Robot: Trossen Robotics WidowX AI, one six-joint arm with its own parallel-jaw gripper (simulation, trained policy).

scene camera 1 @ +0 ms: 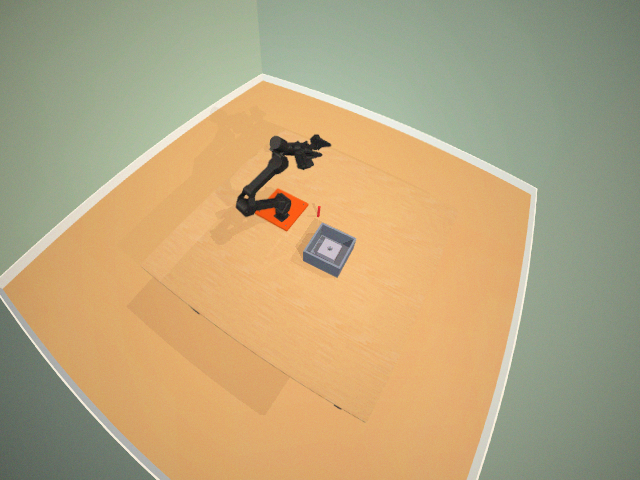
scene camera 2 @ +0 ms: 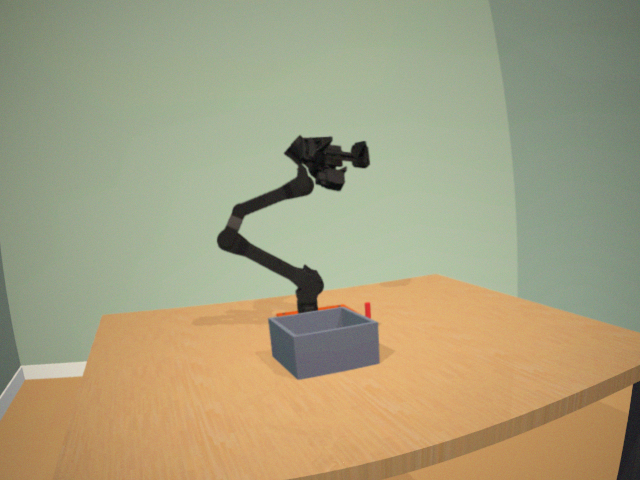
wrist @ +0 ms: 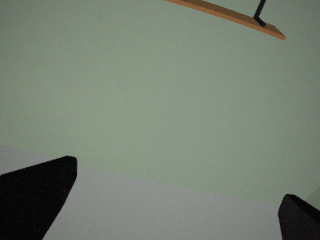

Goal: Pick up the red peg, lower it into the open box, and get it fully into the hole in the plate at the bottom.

Observation:
I see my gripper (scene camera 2: pixel 349 140) and a grey box (scene camera 2: pixel 328 341).
The grey box also shows in scene camera 1 (scene camera 1: pixel 324 231). My gripper shows as well in scene camera 1 (scene camera 1: pixel 326 149) and in the wrist view (wrist: pixel 180 187). The wrist view misses the grey box: it is out of frame.

